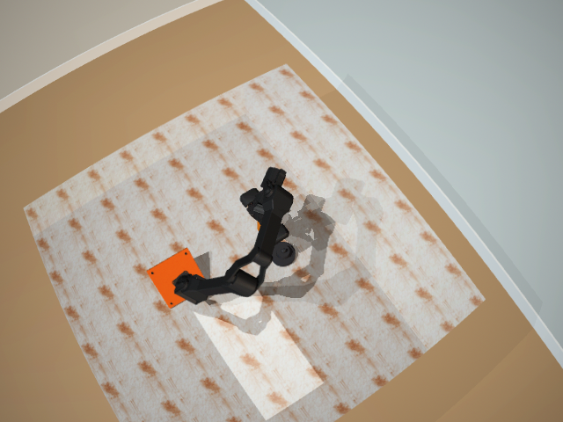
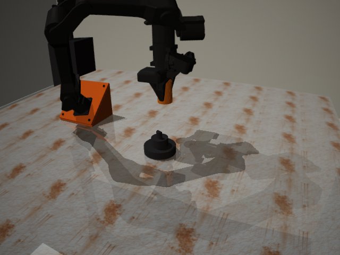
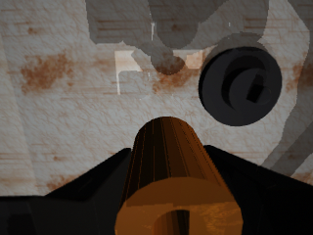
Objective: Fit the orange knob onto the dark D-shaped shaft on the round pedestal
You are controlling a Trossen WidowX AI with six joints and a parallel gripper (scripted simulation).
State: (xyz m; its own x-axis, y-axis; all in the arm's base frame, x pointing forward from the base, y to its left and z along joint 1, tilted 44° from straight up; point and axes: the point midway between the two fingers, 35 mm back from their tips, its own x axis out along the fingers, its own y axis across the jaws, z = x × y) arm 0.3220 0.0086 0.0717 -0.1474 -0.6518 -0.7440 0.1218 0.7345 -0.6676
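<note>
Now: gripper tip 10 mm short of the dark round pedestal, 90 mm to the left of it and 90 mm above it. From my gripper tip the other things lie so: orange knob 20 mm above.
</note>
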